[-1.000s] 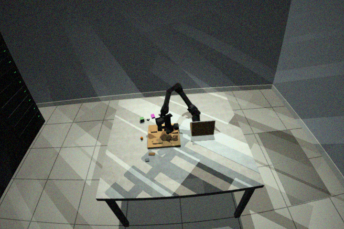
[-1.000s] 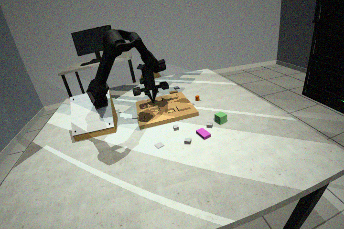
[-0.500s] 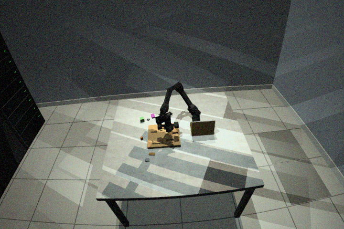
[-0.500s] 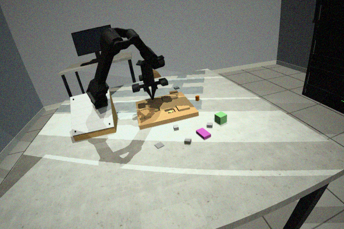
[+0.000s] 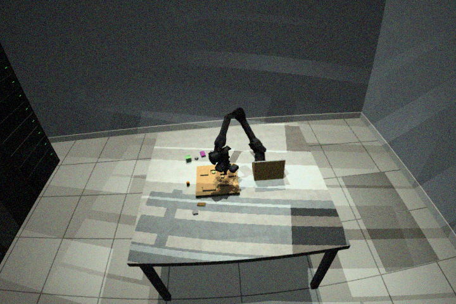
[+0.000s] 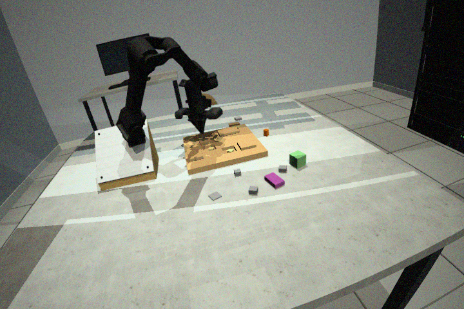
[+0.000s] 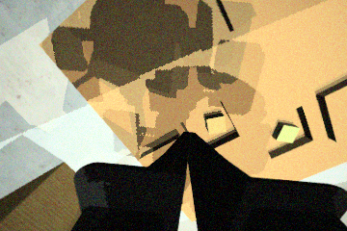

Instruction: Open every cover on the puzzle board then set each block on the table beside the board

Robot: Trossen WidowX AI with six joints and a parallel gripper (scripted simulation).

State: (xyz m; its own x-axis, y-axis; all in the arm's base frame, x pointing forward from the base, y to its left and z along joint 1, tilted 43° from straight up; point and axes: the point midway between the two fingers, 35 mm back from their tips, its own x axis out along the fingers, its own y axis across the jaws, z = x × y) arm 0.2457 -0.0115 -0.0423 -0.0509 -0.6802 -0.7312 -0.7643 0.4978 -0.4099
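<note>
The tan puzzle board is 60 mm below my gripper tip, 50 mm ahead of it and 10 mm to the right of it. Round my gripper tip: brown block (190 mm to the left, 180 mm ahead, 70 mm below); then orange cylinder (270 mm ahead, 60 mm below, 10 mm to the right); then grey block (250 mm to the left, 220 mm ahead, 70 mm below).
</note>
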